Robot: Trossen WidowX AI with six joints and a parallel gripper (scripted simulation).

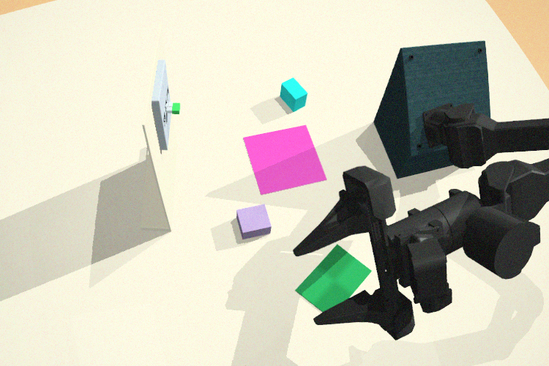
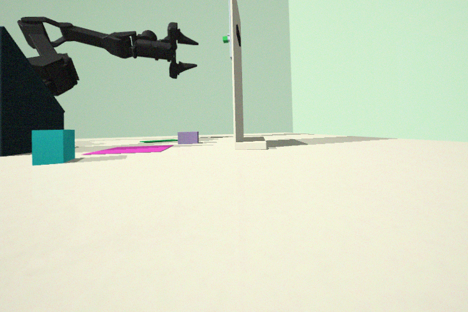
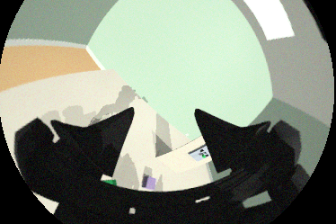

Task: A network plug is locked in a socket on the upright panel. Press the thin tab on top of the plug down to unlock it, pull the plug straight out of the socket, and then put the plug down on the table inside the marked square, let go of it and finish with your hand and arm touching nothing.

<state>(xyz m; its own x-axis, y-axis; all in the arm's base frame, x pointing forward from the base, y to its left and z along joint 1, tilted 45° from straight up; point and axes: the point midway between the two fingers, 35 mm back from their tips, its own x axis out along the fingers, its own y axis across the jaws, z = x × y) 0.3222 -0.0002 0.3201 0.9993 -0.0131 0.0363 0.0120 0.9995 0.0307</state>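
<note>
The green plug is 31 cm to the right of my gripper tip, 8 cm below it and 6 cm ahead of it. From my gripper tip the other things lie so: magenta square (31 cm to the right, 31 cm below, 13 cm behind).
</note>
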